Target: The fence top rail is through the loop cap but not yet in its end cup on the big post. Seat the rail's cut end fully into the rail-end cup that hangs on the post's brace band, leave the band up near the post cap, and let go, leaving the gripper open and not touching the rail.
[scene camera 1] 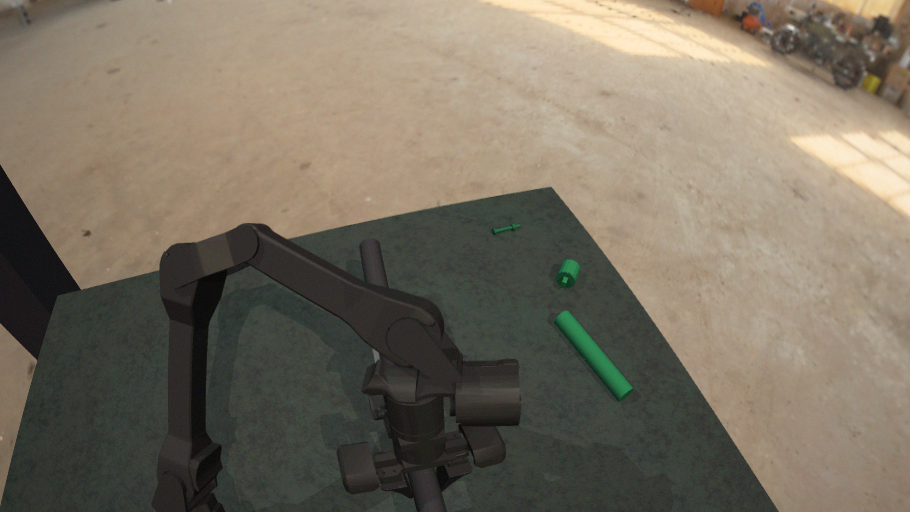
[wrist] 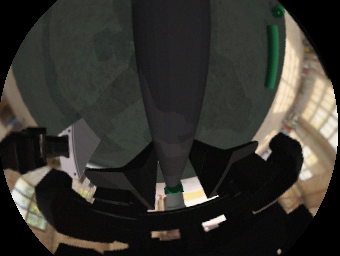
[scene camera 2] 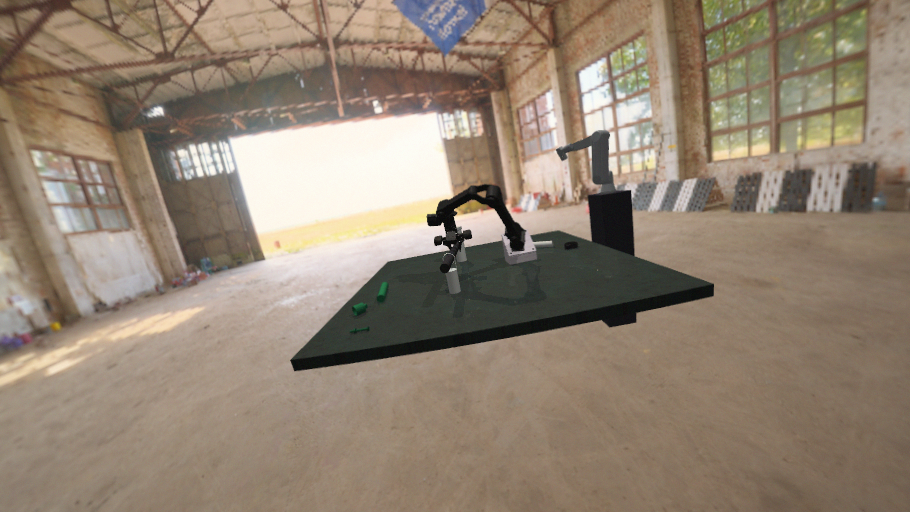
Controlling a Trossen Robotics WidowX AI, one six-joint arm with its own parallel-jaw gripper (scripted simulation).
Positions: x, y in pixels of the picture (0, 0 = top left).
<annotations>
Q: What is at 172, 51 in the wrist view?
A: A top rail.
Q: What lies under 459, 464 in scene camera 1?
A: The gripper.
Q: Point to a long green cylinder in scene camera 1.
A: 606, 371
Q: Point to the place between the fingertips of the gripper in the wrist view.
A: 169, 140
</annotations>
